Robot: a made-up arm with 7 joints. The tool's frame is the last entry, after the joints.
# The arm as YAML. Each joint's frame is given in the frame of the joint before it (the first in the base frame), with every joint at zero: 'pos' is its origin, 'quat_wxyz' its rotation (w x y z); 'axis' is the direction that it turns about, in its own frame. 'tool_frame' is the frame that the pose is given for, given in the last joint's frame.
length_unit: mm
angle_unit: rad
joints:
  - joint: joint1
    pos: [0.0, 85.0, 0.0]
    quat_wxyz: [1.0, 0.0, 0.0, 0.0]
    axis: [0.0, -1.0, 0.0]
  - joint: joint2
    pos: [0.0, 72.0, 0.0]
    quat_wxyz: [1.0, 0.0, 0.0, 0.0]
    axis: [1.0, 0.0, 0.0]
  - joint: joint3
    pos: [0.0, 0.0, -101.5]
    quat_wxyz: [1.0, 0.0, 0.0, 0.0]
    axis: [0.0, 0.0, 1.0]
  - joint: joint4
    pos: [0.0, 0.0, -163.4]
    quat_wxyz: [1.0, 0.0, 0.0, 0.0]
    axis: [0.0, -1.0, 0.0]
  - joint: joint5
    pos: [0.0, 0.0, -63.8]
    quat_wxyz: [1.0, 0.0, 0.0, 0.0]
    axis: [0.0, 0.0, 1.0]
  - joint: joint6
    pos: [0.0, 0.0, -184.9]
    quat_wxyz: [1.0, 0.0, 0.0, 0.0]
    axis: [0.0, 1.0, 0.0]
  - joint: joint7
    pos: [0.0, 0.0, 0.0]
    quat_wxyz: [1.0, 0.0, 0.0, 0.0]
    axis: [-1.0, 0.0, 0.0]
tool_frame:
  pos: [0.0, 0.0, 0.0]
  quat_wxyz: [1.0, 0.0, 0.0, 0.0]
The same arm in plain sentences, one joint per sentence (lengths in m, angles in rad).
The arm has seven revolute joints in a row. What follows holds with every joint at zero, and every direction is one of the base frame's.
Joint 1 lies 0.085 m along +y from the base frame's origin and turns about -y.
Joint 2 lies 0.072 m along +y from joint 1 and turns about +x.
Joint 3 lies 0.1015 m along -z from joint 2 and turns about +z.
Joint 4 lies 0.1634 m along -z from joint 3 and turns about -y.
Joint 5 lies 0.0638 m along -z from joint 4 and turns about +z.
Joint 6 lies 0.1849 m along -z from joint 5 and turns about +y.
Joint 7 lies at the same point as joint 6 and turns about -x.
The tool frame, which is the frame that the pose is given for, lies at the same point as joint 7; its axes are parallel to the base frame's.

